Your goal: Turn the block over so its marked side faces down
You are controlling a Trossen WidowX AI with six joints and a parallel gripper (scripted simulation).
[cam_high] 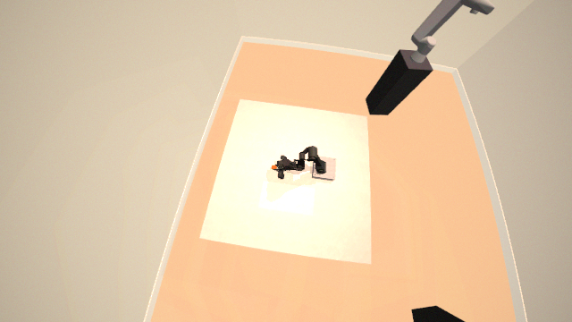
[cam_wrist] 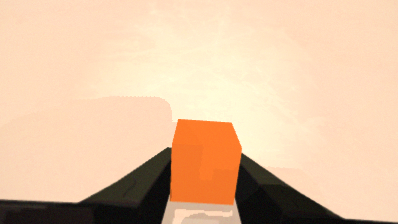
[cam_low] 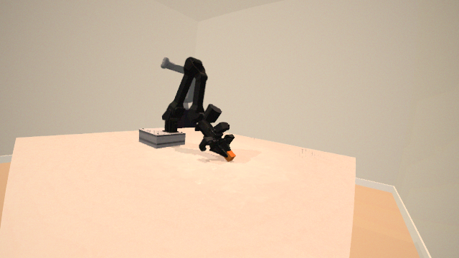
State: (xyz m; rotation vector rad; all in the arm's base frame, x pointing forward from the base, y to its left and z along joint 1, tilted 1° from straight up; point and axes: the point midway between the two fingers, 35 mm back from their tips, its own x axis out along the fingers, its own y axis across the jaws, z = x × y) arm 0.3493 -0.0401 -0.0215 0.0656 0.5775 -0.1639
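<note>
The block lies 1 cm below my gripper tip.
</note>
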